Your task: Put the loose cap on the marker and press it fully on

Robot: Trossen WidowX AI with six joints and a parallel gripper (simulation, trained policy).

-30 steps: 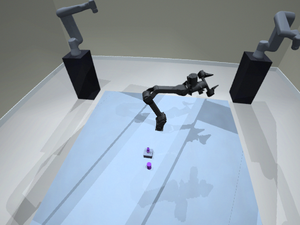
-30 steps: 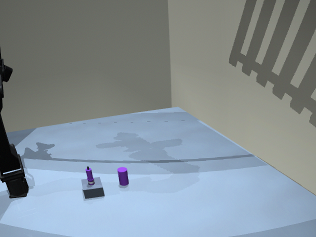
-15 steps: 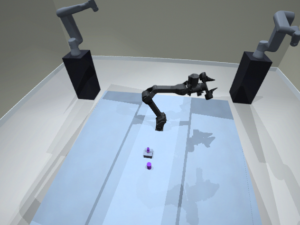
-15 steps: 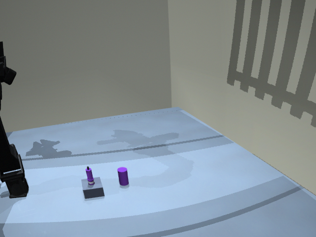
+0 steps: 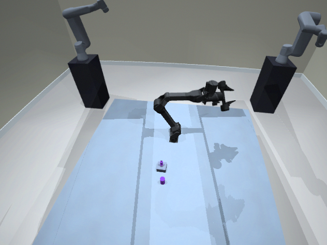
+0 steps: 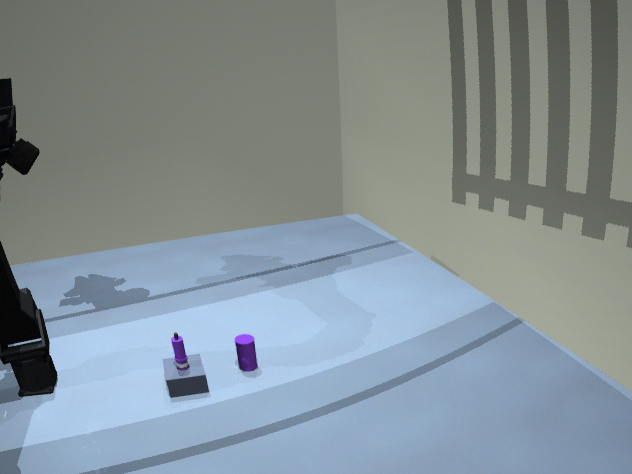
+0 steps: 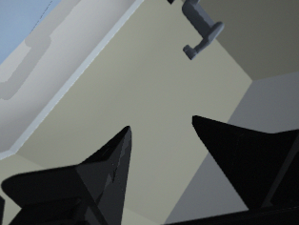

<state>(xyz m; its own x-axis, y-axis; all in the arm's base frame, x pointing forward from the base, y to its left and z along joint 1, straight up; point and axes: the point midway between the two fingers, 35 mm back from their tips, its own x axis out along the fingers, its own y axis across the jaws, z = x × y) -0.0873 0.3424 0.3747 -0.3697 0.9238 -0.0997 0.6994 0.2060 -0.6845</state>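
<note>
The purple cap is 46 cm ahead of my gripper tip, 40 cm to the right of it and 35 cm below it. Round my gripper tip: purple marker (36 cm ahead, 43 cm to the right, 31 cm below); grey holder block (36 cm ahead, 43 cm to the right, 36 cm below).
</note>
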